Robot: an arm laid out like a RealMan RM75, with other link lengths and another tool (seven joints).
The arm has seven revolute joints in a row. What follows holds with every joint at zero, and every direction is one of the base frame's. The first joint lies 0.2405 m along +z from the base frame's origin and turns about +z. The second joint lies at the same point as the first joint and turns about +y. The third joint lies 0.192 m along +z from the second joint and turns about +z. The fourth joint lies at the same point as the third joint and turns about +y. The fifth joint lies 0.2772 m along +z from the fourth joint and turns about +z. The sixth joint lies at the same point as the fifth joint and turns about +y. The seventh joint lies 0.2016 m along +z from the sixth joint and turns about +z. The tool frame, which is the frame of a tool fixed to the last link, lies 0.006 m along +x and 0.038 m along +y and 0.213 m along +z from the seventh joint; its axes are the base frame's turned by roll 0, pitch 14.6 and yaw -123.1 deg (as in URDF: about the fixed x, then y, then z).
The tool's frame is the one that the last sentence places.
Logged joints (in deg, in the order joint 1, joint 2, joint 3, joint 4, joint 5, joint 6, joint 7), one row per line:
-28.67, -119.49, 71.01, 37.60, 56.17, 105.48, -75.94
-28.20, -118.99, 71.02, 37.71, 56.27, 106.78, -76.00
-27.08, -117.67, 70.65, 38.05, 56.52, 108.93, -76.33
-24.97, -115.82, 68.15, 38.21, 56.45, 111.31, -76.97
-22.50, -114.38, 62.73, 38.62, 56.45, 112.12, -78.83
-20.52, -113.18, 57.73, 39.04, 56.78, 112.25, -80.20
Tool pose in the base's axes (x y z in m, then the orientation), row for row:
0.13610, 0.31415, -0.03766, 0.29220, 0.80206, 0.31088, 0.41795
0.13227, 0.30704, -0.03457, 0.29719, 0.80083, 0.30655, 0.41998
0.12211, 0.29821, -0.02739, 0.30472, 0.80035, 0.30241, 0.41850
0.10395, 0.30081, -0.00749, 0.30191, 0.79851, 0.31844, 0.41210
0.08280, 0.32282, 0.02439, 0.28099, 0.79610, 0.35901, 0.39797
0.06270, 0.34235, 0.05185, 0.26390, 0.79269, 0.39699, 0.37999
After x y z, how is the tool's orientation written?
As a quaternion, x y z w.
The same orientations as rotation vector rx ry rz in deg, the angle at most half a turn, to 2 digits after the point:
42.00, 115.29, 44.69
42.68, 115.01, 44.02
43.79, 115.02, 43.46
43.52, 115.09, 45.90
40.77, 115.50, 52.09
38.61, 115.98, 58.08

